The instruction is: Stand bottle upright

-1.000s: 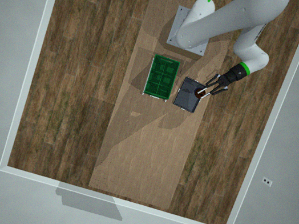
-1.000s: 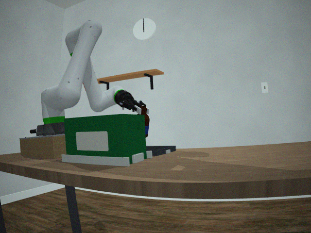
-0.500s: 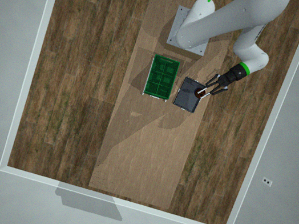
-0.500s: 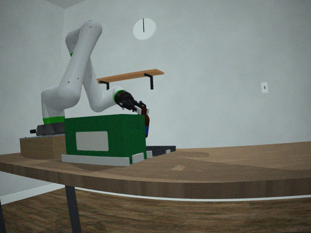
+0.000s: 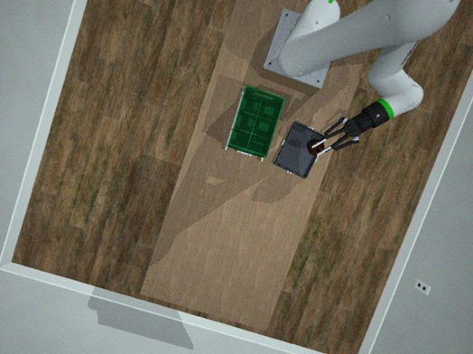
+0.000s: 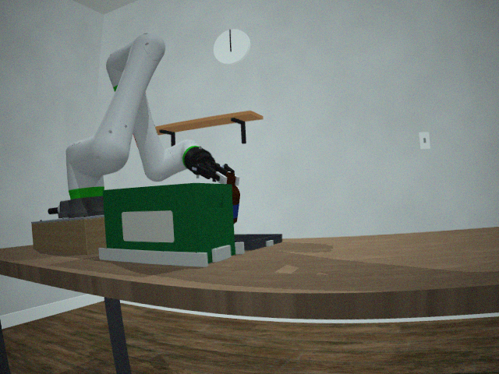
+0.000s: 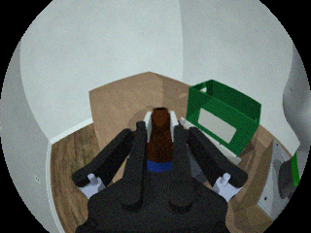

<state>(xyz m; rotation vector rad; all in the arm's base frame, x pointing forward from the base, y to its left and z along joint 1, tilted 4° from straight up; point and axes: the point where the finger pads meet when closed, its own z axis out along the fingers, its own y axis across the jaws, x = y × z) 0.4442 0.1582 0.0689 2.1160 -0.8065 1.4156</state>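
The bottle lies 6 cm below my hand. From my hand the other things lie so: green crate 5 cm behind, 30 cm to the right, 12 cm below; tray 1 cm ahead, 3 cm to the right, 19 cm below.
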